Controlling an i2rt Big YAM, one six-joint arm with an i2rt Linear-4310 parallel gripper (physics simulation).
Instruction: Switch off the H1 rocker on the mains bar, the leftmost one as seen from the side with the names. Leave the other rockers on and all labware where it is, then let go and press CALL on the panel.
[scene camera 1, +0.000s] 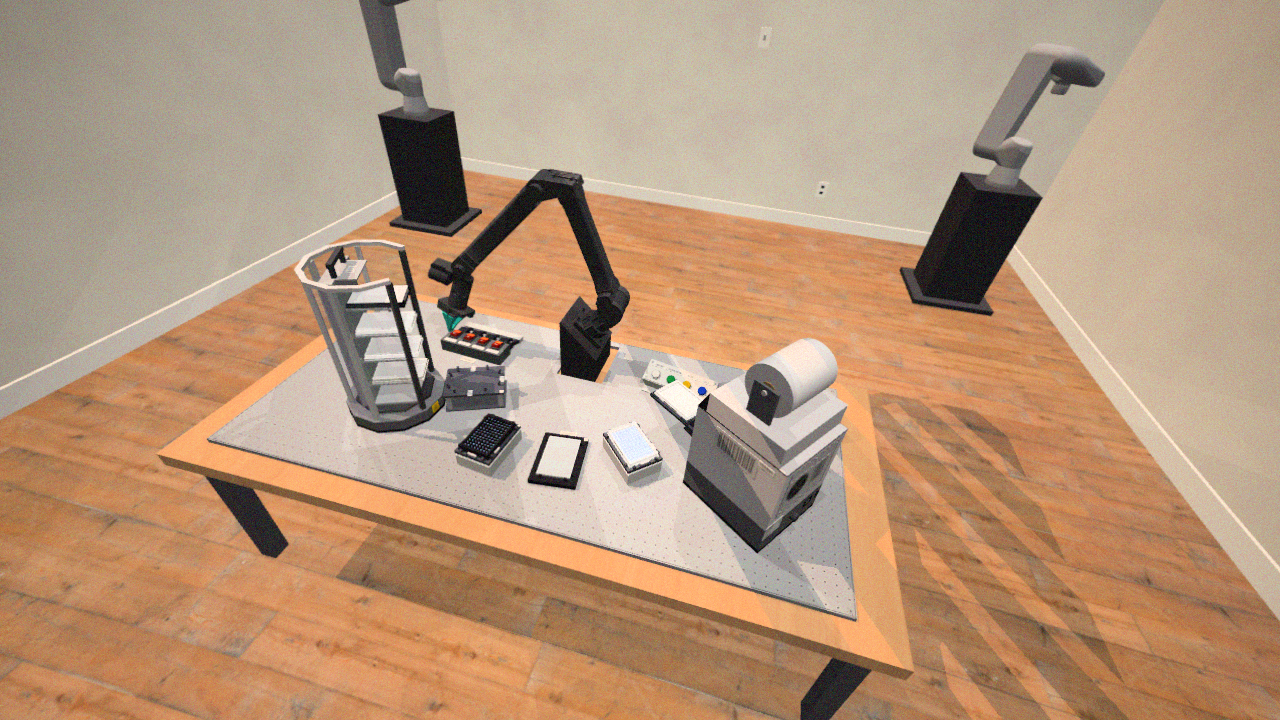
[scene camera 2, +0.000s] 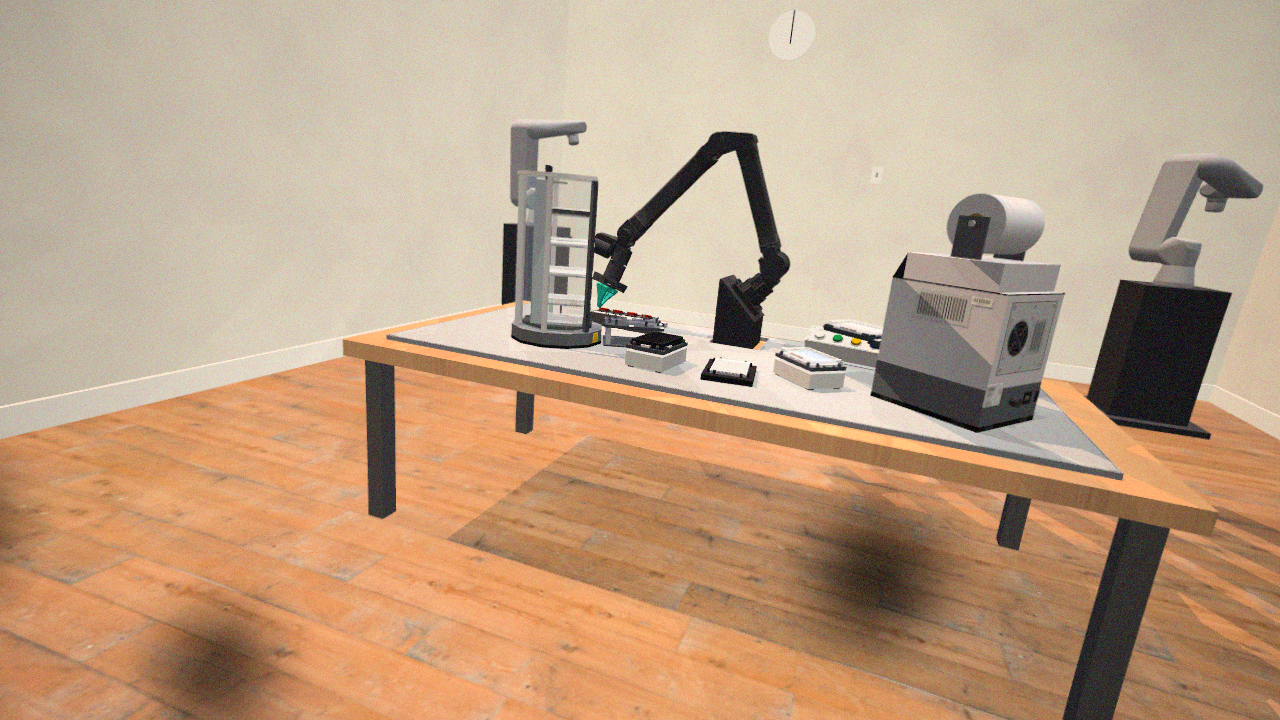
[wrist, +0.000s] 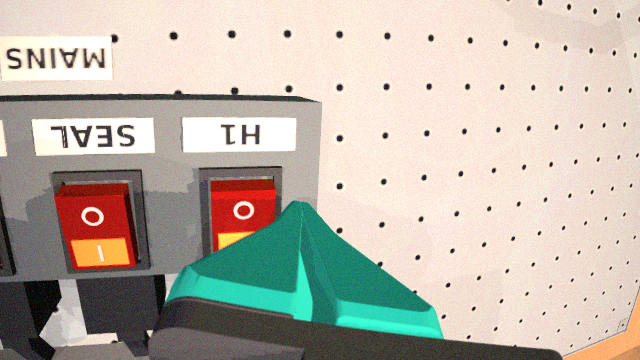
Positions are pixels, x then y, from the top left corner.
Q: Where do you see a tall rack tower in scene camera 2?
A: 556, 227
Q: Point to my gripper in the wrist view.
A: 296, 216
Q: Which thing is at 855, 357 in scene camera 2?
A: A white button box.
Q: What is my gripper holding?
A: Nothing.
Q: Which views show my gripper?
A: Scene camera 1, scene camera 2 and the wrist view: all of them.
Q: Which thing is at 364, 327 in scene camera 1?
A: A tall rack tower.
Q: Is my gripper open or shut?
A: Shut.
